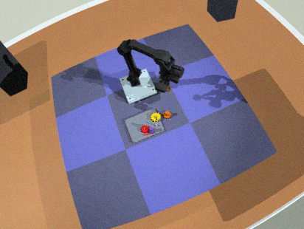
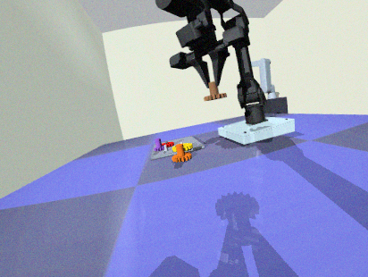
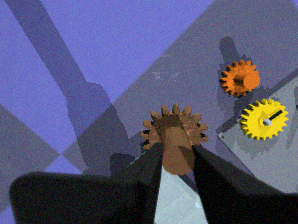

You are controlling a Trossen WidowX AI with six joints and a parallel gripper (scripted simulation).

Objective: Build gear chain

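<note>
Now: the purple gear 170 mm to the right of my gripper tip, 170 mm ahead of it and 140 mm below it. Also, from my gripper tip: orange gear: 150 mm below, 100 mm ahead, 40 mm to the right; yellow gear: 150 mm below, 120 mm to the right, 90 mm ahead; brown gear: 10 mm below.
</note>
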